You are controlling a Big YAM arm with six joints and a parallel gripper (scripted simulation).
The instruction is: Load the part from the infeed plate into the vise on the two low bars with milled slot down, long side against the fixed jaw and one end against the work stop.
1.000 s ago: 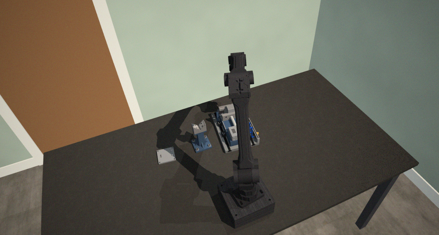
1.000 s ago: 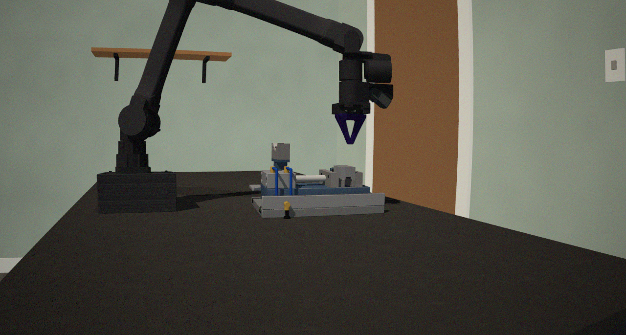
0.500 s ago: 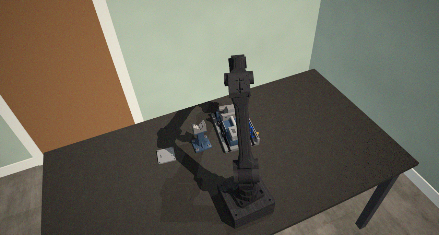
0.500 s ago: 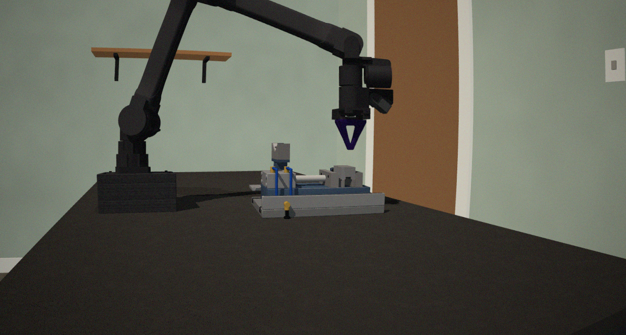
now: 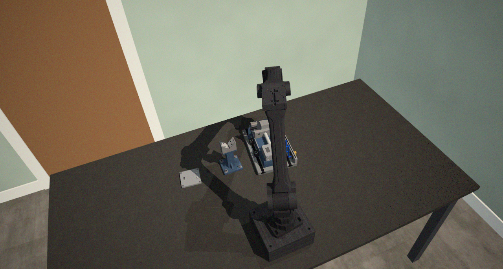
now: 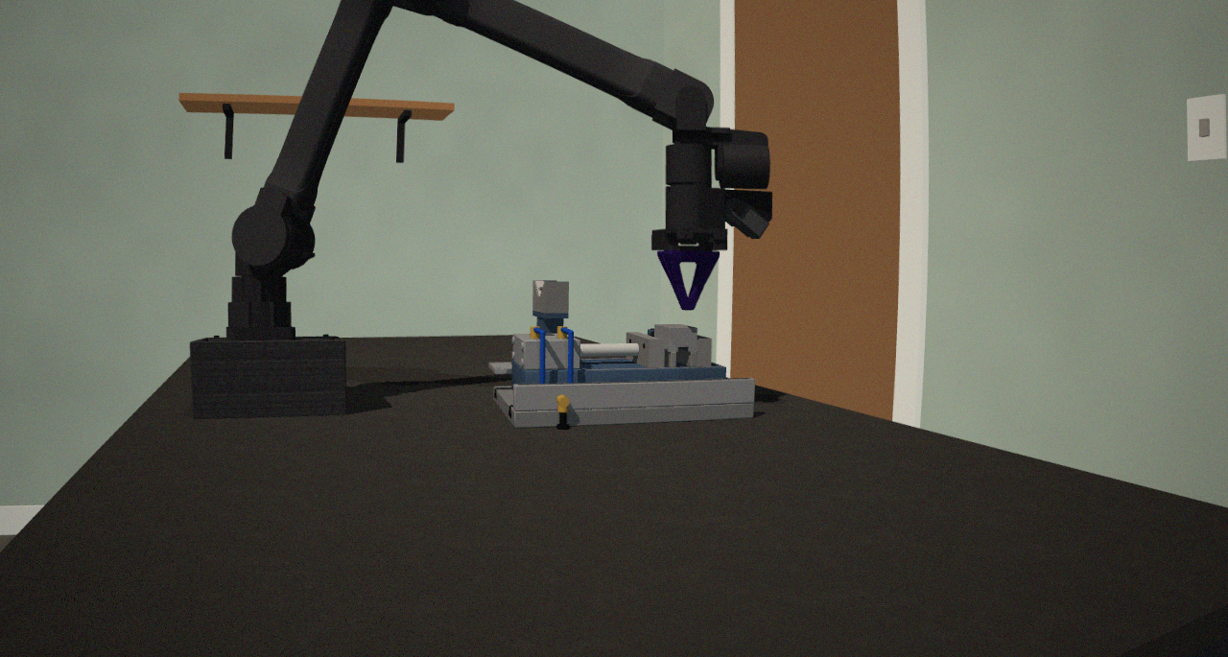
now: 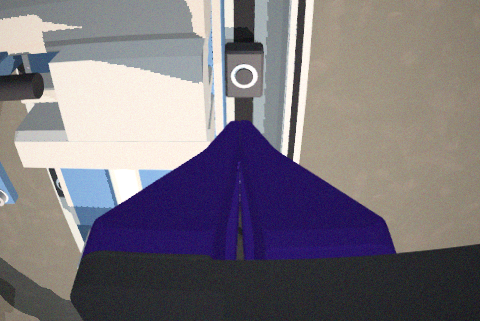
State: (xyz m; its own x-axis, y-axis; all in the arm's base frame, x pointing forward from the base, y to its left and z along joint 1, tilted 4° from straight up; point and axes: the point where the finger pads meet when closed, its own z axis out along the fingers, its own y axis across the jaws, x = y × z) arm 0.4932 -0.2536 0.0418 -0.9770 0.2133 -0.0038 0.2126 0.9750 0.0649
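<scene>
My gripper is now 5 cm above the part, 4 cm to the right of it and 1 cm short of it. From my hand the other things lie so: grey infeed plate: 48 cm to the left, 14 cm below, 4 cm behind.
</scene>
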